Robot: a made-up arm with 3 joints. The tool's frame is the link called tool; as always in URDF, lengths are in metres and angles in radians.
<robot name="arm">
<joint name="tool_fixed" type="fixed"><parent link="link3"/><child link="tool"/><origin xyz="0.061 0.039 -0.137" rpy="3.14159 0 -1.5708"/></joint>
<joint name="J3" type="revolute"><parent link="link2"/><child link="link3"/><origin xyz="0.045 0.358 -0.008" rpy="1.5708 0 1.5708"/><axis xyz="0 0 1"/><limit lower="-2.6" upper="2.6"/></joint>
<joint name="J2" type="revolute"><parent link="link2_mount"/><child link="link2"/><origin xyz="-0.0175 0.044 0.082" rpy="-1.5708 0 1.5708"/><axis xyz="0 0 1"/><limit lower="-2.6" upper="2.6"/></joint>
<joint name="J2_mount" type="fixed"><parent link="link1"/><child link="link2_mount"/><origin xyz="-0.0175 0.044 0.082"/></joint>
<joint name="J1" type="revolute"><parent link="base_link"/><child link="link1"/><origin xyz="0 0 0.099" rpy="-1.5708 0 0"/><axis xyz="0 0 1"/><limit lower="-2.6" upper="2.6"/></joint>
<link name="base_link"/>
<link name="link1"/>
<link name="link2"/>
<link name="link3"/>
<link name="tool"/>
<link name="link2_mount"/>
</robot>
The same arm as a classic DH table. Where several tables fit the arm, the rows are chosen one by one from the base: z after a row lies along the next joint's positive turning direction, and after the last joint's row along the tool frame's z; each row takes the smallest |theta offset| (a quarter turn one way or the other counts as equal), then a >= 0, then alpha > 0; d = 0 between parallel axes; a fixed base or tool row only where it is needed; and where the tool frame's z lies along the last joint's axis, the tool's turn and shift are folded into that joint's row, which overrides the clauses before.
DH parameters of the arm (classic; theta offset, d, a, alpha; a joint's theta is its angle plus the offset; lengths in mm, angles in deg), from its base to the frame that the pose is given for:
base (fixed): 0 99 0 -90
J1: 90 164 88 -90
J2: 90 27 358 90
J3: 32.59 0 72.4 180
tool (fixed): 122.59 92 0 0
Joint limits (deg, base to tool): -148.97..148.97 -148.97..148.97 -148.97..148.97

